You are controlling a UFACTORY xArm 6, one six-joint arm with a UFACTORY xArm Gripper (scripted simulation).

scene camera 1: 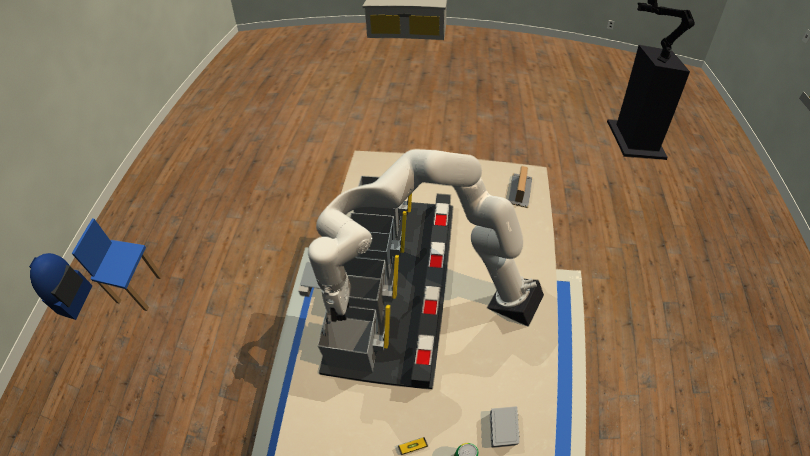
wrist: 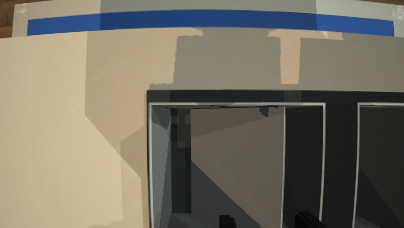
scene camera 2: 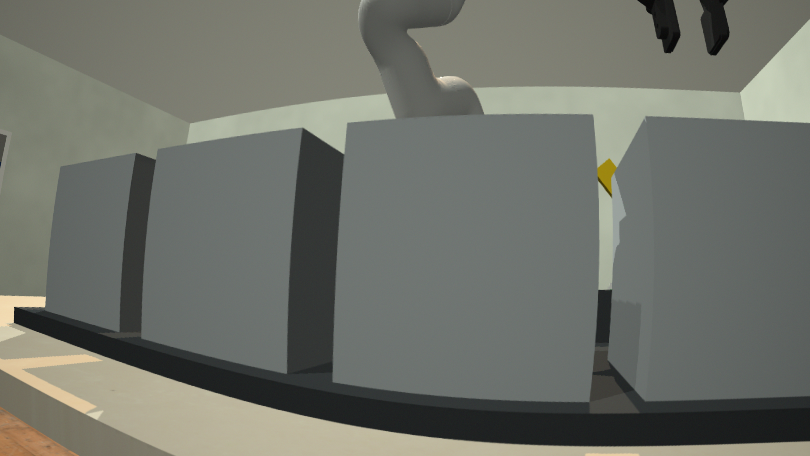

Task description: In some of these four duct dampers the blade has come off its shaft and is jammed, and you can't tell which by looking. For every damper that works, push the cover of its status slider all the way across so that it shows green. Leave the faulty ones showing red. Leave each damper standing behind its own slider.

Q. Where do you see a damper box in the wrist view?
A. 238, 153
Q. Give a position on a damper box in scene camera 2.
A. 467, 266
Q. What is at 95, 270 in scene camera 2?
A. A damper box.
